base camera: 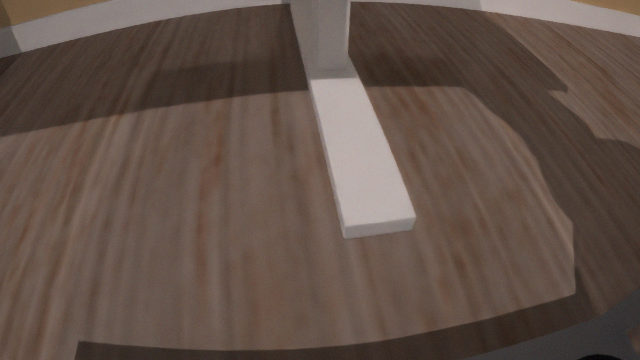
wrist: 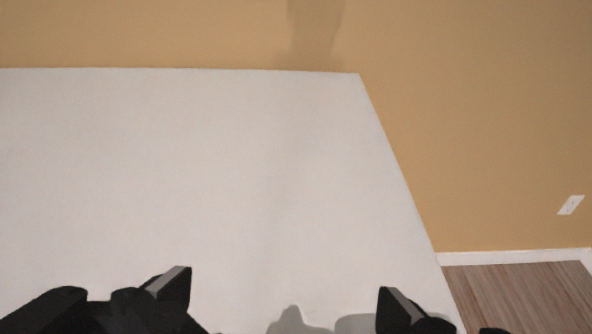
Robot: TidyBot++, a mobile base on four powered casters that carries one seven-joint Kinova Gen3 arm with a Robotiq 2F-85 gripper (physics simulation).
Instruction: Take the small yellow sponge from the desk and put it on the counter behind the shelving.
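Places are measured from the arm's base along level axes (x ahead, y left, z up), in centimetres.
Pixels of known places: gripper, fingertip midpoint: (wrist: 284,298).
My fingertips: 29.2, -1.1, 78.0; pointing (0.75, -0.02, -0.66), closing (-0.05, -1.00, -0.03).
Observation:
For each thing: its middle in the pictures, then the offset to it from my fingertips, as dx, dy, dz. "pt": a spot on its surface instead. Level surfaces: height alone.
- white desk top, surface height: dz -22.6
- small outlet plate, body centre: (wrist: 570,205) +86.3, -122.3, -77.6
- white desk leg, surface spot: (base camera: 330,35) pt +35.2, -5.6, -108.4
- wooden floor, surface height: dz -117.6
My gripper (wrist: 284,298) is open, its two black fingertips far apart at the bottom of the wrist view with nothing between them. It is over a white desk top (wrist: 200,165), whose right edge slants down from the far corner. The yellow sponge does not show in either view. The counter and the shelving do not show either.
A tan wall (wrist: 480,125) stands behind and to the right of the desk, with a small outlet plate (wrist: 571,205) and a white baseboard (wrist: 515,256). In the base view a white desk leg (base camera: 330,35) rises from a long white foot (base camera: 365,160) on the wooden floor (base camera: 240,210).

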